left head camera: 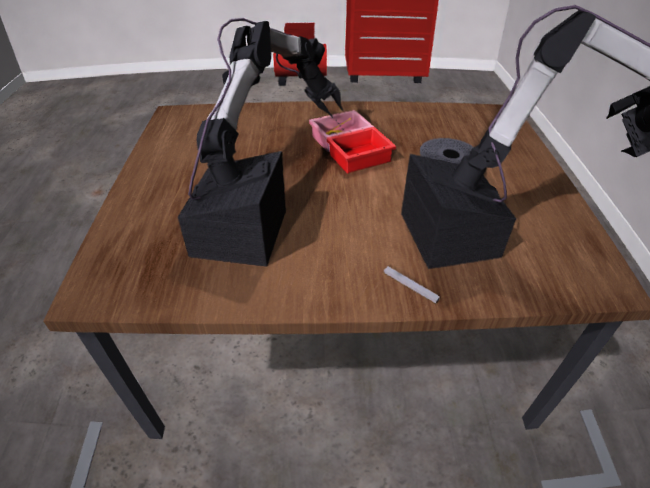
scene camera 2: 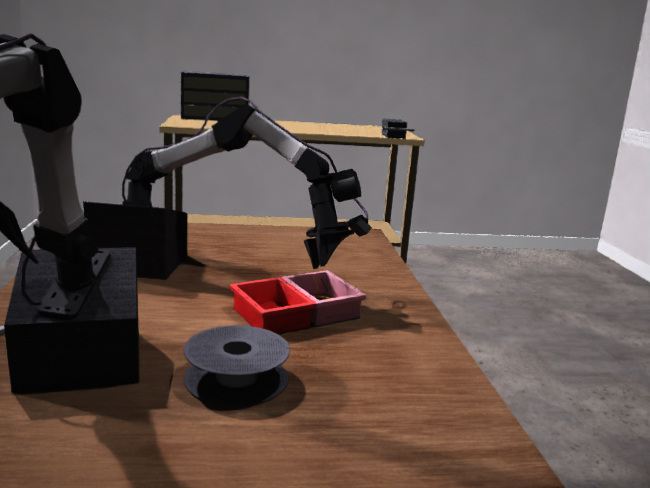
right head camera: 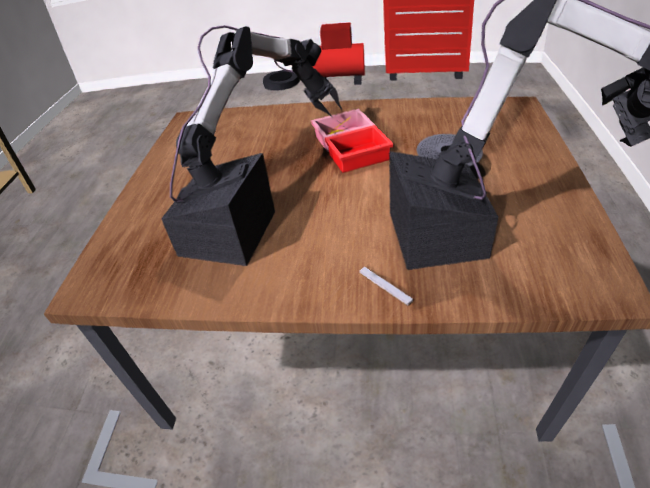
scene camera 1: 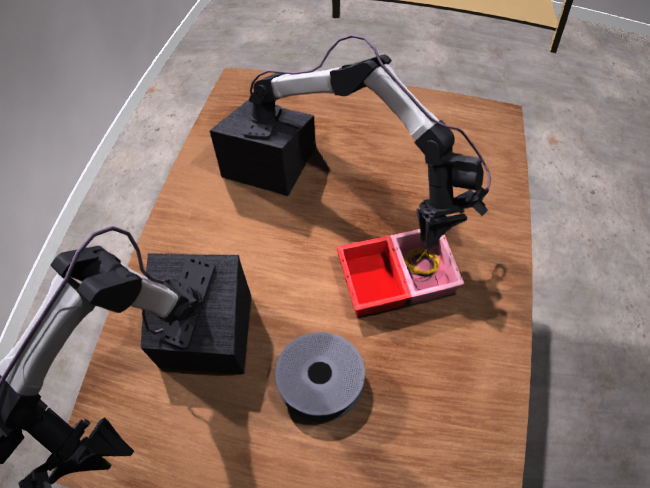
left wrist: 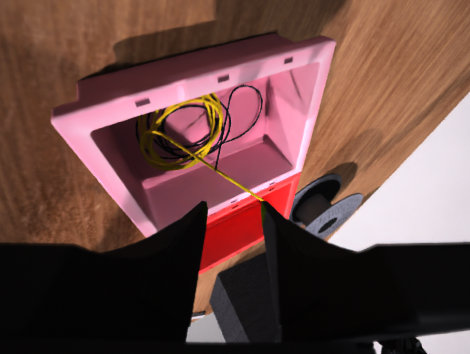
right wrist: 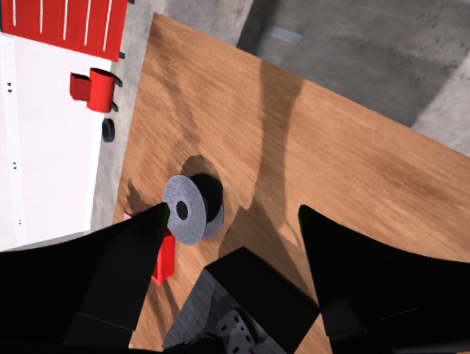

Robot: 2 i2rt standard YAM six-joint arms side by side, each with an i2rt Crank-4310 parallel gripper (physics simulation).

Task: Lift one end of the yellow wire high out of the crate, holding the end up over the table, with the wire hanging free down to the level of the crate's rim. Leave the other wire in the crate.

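Where they show: left gripper, fingertip midpoint: [left head camera: 337,113] [scene camera 2: 319,267] [right head camera: 336,113] [scene camera 1: 426,244] [left wrist: 234,204]; right gripper, fingertip midpoint: [left head camera: 616,133] [scene camera 2: 8,289] [right head camera: 613,121] [scene camera 1: 121,460] [right wrist: 233,207]; left arm's base, link origin: [left head camera: 231,182] [right head camera: 212,185] [scene camera 1: 263,122]; right arm's base, link origin: [left head camera: 462,185] [scene camera 2: 76,282] [right head camera: 442,182] [scene camera 1: 188,302] [right wrist: 214,351].
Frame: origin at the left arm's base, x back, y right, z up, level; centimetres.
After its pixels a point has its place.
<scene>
A yellow wire [left wrist: 230,177] [scene camera 1: 407,261] {x -41.9, y 32.3, z -14.9 cm} lies coiled in the pink crate [left wrist: 200,86] {x -51.9, y 30.5, z -10.3 cm} [scene camera 1: 435,289] {x -48.6, y 42.4, z -10.3 cm} [scene camera 2: 336,309] {x -48.2, y 42.2, z -13.2 cm}. In the left wrist view one free end rises from the coil and reaches the tip of the right-hand finger in that picture. A black wire [left wrist: 261,102] {x -48.7, y 40.1, z -15.7 cm} lies in the same crate, partly under the yellow coil. My left gripper [left wrist: 234,204] {x -45.5, y 32.4, z -6.2 cm} [left head camera: 336,111] {x -45.5, y 32.4, z -6.2 cm} [scene camera 2: 318,266] {x -45.5, y 32.4, z -6.2 cm} is open above the crate, fingers angled down; the wire end shows beside one fingertip, not clamped between the two. My right gripper [right wrist: 233,207] {x 7.2, y 95.6, z 14.4 cm} [scene camera 1: 120,458] {x 7.2, y 95.6, z 14.4 cm} is open and empty, far from the crate.
A red box [scene camera 1: 380,307] {x -35.6, y 46.6, z -13.8 cm} [scene camera 2: 288,317] {x -36.1, y 46.5, z -13.0 cm} [left head camera: 370,157] {x -27.5, y 40.8, z -12.8 cm} adjoins the pink crate. A grey spool [scene camera 1: 296,362] {x -17.8, y 63.9, z -10.1 cm} [scene camera 2: 210,349] {x -18.2, y 66.2, z -10.0 cm} [right wrist: 172,195] {x -28.8, y 67.2, z -10.1 cm} stands on the table beside the right arm's black base block. A light grey bar [left head camera: 411,284] {x 23.9, y 41.2, z -15.6 cm} [right head camera: 385,285] {x 23.9, y 41.3, z -15.6 cm} lies near the table's front edge.
</scene>
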